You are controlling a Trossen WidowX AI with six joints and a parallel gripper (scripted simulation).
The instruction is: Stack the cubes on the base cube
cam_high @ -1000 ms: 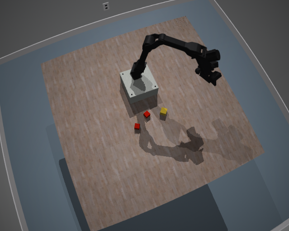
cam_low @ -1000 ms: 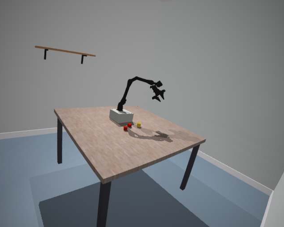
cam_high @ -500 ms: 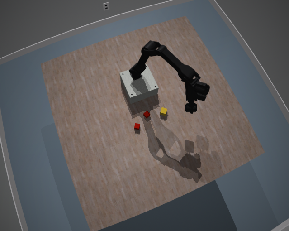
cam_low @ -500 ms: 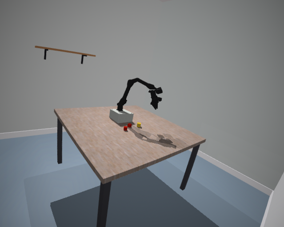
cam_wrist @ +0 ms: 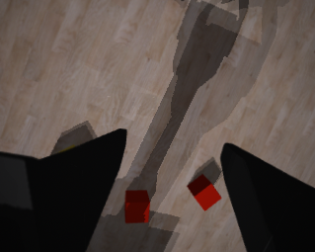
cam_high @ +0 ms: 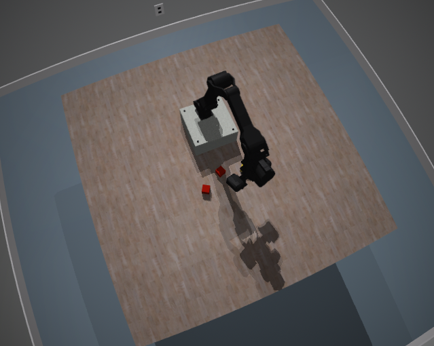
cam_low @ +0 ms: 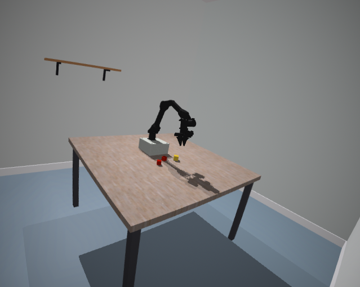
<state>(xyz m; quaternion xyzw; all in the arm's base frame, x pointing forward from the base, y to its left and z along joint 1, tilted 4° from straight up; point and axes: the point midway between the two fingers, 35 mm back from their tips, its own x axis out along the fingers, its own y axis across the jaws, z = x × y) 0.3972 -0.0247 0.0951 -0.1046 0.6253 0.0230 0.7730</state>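
Now: gripper tip 100 mm past the yellow cube, 80 mm to the right of it and 160 mm above it.
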